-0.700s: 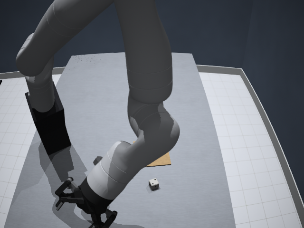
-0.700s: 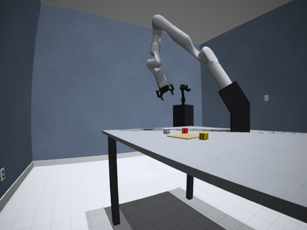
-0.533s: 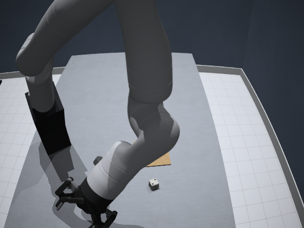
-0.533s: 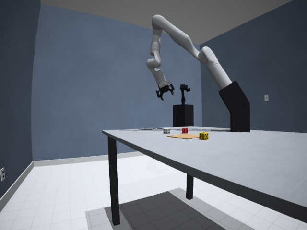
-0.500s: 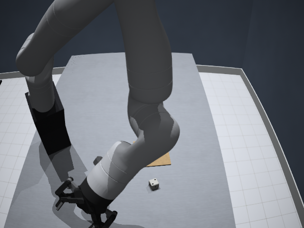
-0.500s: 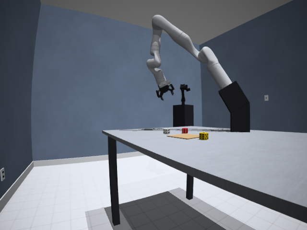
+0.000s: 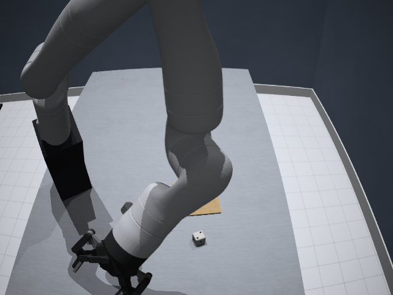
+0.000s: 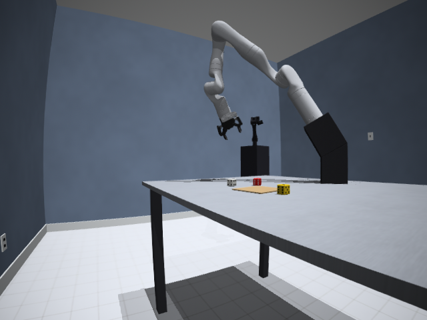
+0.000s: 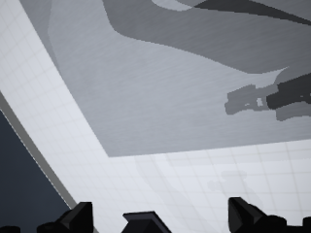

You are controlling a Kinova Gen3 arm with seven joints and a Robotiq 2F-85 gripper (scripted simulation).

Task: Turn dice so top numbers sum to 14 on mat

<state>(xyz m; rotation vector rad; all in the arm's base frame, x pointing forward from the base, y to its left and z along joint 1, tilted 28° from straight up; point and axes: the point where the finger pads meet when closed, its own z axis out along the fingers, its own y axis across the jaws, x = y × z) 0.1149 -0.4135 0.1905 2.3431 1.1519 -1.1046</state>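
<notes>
Now: the white die 26 cm ahead of my hand, 23 cm to the left of it and 25 cm below it. The rest, counted from my hand: tan mat: 29 cm ahead, 40 cm to the left, 26 cm below; then red die: 17 cm ahead, 30 cm to the left, 25 cm below; then yellow die: 32 cm ahead, 52 cm to the left, 25 cm below.
</notes>
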